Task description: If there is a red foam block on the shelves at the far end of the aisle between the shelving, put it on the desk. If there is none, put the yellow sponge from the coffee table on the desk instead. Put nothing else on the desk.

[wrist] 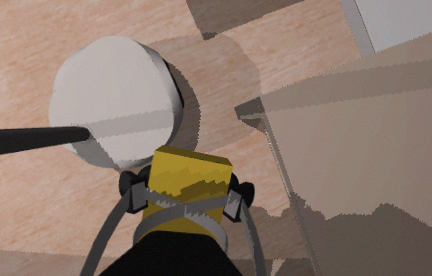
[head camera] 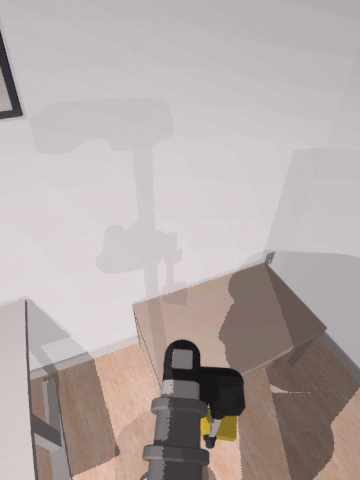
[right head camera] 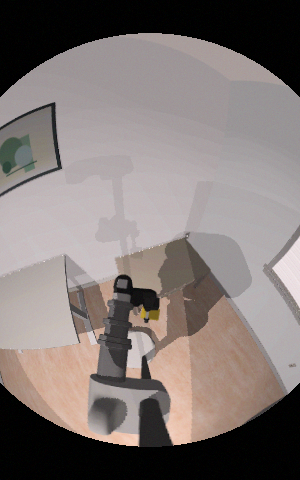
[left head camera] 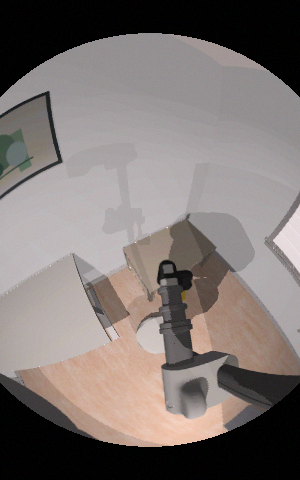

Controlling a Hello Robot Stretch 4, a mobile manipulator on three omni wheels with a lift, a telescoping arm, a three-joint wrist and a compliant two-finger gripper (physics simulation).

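Seen in the pictures: gripper, between the fingertips: [wrist: 188,183] [head camera: 208,425]; robot's base, origin of its link: [wrist: 127,106] [right head camera: 134,348] [left head camera: 156,333].
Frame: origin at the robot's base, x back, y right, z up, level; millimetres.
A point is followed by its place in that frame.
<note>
My gripper [head camera: 216,431] [wrist: 188,183] @(x -266, y 88, z 737 mm) is shut on the yellow sponge [head camera: 228,428] @(x -252, y 134, z 780 mm) [left head camera: 183,295] @(x -251, y 145, z 780 mm) [right head camera: 153,314] @(x -254, y 127, z 780 mm) [wrist: 190,172] @(x -269, y 69, z 781 mm), which stands out past the fingertips in the wrist view. The gripper holds it above the wood floor, beside the near left edge of the brown coffee table [head camera: 200,320] @(x -813, y 85, z 422 mm) [left head camera: 160,245] @(x -878, y 119, z 422 mm) [right head camera: 142,265] @(x -817, y 23, z 422 mm) [wrist: 350,150] @(x -612, y 57, z 422 mm). A pale-topped table [head camera: 12,380] @(x -333, y -555, z 692 mm) [left head camera: 45,315] @(x -106, y -834, z 692 mm) [right head camera: 35,310] @(x -95, y -732, z 692 mm) stands at the left; it may be the desk. The far shelves and a red foam block do not show in these views.
A round white object [left head camera: 149,334] @(x -11, y -72, z 187 mm) [right head camera: 142,350] @(x 6, y 85, z 187 mm) [wrist: 115,90] @(x -11, y -39, z 187 mm) is low down near the arm and the coffee table. A wall [head camera: 200,200] @(x -1088, y 41, z 966 mm) runs behind both tables, and another wall meets it at the right. A framed picture [left head camera: 17,150] @(x -671, y -682, z 1577 mm) [right head camera: 22,152] @(x -666, y -692, z 1587 mm) hangs at the left.
</note>
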